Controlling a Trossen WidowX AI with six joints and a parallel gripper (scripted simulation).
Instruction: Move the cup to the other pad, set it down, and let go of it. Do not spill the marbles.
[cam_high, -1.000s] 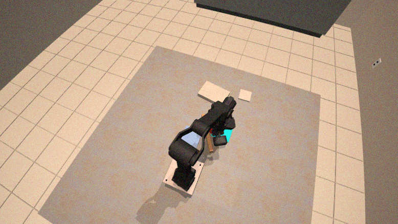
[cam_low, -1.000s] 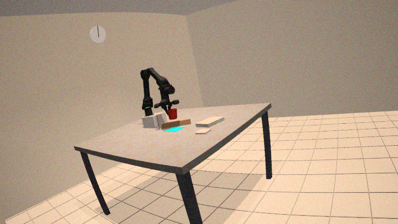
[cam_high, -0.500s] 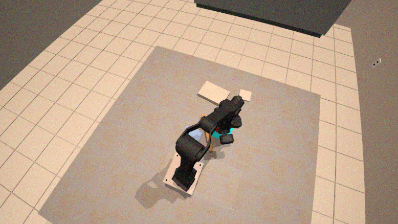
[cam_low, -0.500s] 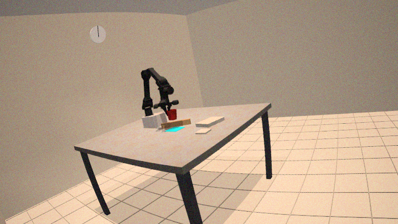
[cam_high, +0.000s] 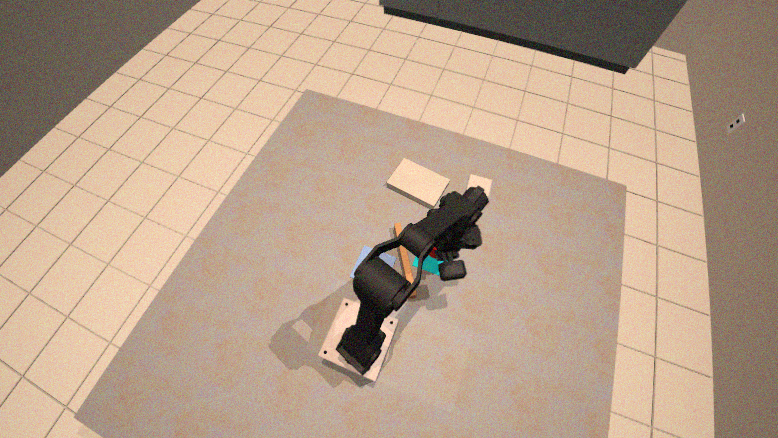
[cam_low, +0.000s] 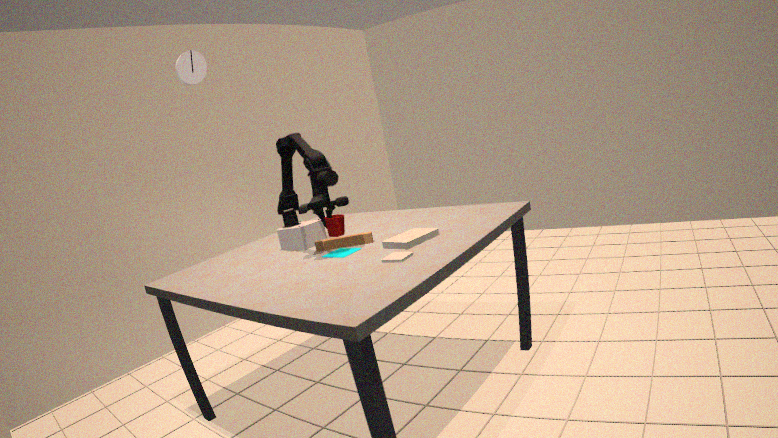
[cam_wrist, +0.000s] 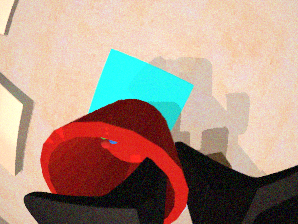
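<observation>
Right now my gripper tip is 110 mm above the cyan pad, 30 mm short of it and 10 mm to the right of it. The rest, counted from my gripper tip: pale blue pad (170 mm to the left, 110 mm below, 80 mm behind); wooden bar (90 mm to the left, 90 mm below, 20 mm behind); red cup (30 mm ahead, 10 mm to the left).
</observation>
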